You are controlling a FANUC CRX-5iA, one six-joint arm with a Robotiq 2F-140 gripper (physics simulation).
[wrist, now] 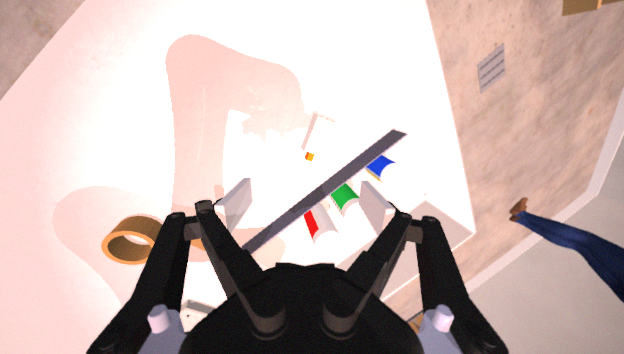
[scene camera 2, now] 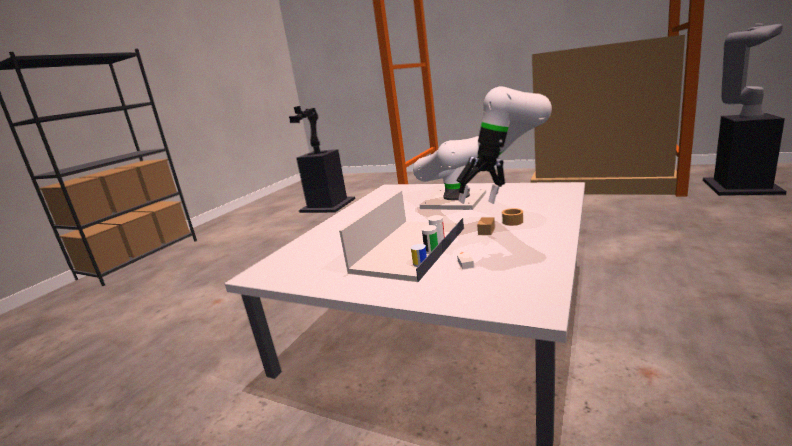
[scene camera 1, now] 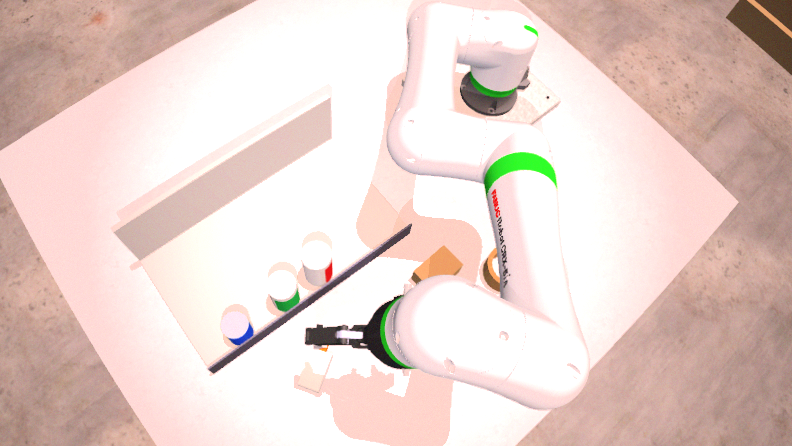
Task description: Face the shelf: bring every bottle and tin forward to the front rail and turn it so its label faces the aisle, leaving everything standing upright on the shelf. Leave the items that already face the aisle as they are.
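Seen in the pictures: gripper, fingertip midpoint: (wrist: 306, 191) (scene camera 2: 476, 202); arm's base at its link origin: (scene camera 2: 456, 196) (scene camera 1: 488, 92).
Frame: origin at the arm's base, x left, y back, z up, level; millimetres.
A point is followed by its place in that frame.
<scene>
Three cylindrical items stand upright on the shelf (scene camera 1: 232, 171) @(z 106, x -180, y -642 mm) (scene camera 2: 374, 232) @(z 60, x -183, y -687 mm), close behind its dark front rail (scene camera 1: 343, 275) @(z 14, x 120, y -601 mm) (scene camera 2: 440, 250) @(z -3, x 110, y -711 mm) (wrist: 350, 170) @(z 6, x 104, y -777 mm). The white one with a red patch (scene camera 1: 317, 263) @(z 107, x 92, y -642 mm) (scene camera 2: 436, 224) @(z 89, x 88, y -660 mm) (wrist: 322, 225) @(z 86, x 103, y -647 mm) shows red toward the rail. The white-topped one with a green patch (scene camera 1: 284, 290) @(z 97, x 88, y -723 mm) (scene camera 2: 430, 238) @(z 64, x 87, y -747 mm) (wrist: 345, 196) @(z 64, x 103, y -726 mm) shows green toward the rail and black at its side. The shorter one (scene camera 1: 237, 326) @(z 68, x 73, y -834 mm) (scene camera 2: 419, 254) @(z 49, x 78, y -861 mm) (wrist: 381, 166) @(z 58, x 94, y -831 mm) shows blue toward the rail and yellow at its side. My gripper (scene camera 1: 315, 335) (scene camera 2: 478, 193) @(z 194, x 266, y -705 mm) (wrist: 306, 191) @(z 194, x 266, y -705 mm) is open and empty, high above the table on the aisle side.
A brown block (scene camera 1: 443, 263) @(z 24, x 244, y -430 mm) (scene camera 2: 486, 226) @(z 15, x 254, y -490 mm) and a brown ring (scene camera 2: 512, 219) @(z 4, x 349, y -373 mm) (wrist: 107, 245) @(z 24, x 380, y -313 mm) lie on the aisle side. A small white block (scene camera 1: 314, 376) @(z 2, x 234, y -783 mm) (scene camera 2: 466, 261) @(z 2, x 237, y -807 mm) and an orange cube (scene camera 1: 324, 348) @(z -5, x 204, y -730 mm) (wrist: 309, 156) @(z -5, x 204, y -727 mm) lie before the rail. A person's legs (wrist: 565, 230) show beyond the table.
</scene>
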